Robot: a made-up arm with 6 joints.
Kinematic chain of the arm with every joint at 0, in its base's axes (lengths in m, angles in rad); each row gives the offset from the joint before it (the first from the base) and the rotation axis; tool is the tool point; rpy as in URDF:
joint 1: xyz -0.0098 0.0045 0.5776 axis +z
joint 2: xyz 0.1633 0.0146 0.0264 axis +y
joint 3: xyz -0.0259 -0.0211 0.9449 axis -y
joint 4: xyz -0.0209 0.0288 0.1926 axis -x
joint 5: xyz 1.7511 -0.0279 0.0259 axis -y
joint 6: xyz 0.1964 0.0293 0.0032 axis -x
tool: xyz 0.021 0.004 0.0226 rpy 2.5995 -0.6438 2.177
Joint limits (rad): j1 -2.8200..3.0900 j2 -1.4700..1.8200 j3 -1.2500..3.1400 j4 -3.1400..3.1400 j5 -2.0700..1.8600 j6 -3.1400..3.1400
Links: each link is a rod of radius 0.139 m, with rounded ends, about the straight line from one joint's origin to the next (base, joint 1, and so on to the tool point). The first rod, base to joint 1, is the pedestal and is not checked.
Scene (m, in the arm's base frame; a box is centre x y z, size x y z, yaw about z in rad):
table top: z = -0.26
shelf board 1: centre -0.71 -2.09 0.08 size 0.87 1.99 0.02 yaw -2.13
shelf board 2: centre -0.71 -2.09 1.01 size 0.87 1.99 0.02 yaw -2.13
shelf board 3: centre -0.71 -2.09 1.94 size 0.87 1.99 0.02 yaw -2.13
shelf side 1: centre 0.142 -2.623 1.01 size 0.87 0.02 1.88 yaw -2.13
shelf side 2: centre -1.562 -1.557 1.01 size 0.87 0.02 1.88 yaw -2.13
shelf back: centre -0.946 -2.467 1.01 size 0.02 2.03 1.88 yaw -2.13
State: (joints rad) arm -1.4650 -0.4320 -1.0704 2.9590 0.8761 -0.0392
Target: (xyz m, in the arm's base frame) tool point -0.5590 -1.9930 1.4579
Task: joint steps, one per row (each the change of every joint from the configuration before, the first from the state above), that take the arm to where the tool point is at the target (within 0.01 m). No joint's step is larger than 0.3 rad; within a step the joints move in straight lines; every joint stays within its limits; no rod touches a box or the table.
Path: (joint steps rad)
1: -0.1667 -0.1215 0.1991 -0.1726 -0.1619 0.1911
2: -0.1666 -0.1214 0.1991 -0.1727 -0.1618 0.1912
3: -0.0209 0.2373 0.2150 0.1191 0.0023 -0.1256
4: -0.0209 0.2373 0.2149 0.1191 0.0023 -0.1255
5: -0.0210 0.2373 0.2150 0.1190 0.0024 -0.1256

